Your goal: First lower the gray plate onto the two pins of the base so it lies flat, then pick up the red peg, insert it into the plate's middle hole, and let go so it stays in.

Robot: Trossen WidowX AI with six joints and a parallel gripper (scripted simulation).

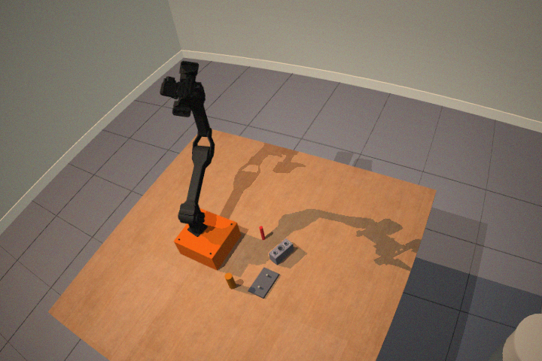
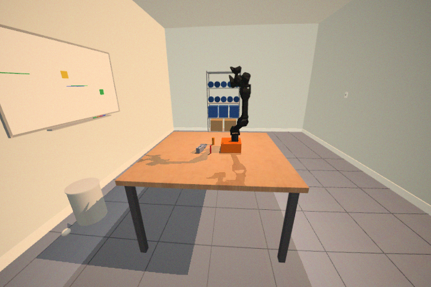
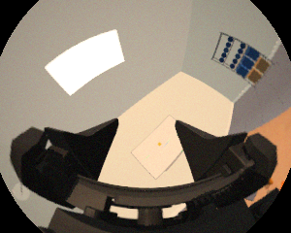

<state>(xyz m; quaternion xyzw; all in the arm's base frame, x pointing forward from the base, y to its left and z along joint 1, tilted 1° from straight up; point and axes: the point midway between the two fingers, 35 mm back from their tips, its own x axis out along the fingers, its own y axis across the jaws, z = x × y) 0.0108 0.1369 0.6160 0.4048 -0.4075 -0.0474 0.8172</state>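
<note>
Now: the gray plate 69 cm below my gripper tip, 28 cm ahead of it and 1 cm to the left of it. From my gripper tip the other things lie so: gray base 72 cm below, 30 cm ahead, 13 cm to the right; then orange cylinder 69 cm below, 22 cm to the right, 21 cm ahead; then red peg 69 cm below, 17 cm ahead, 3 cm to the left.
</note>
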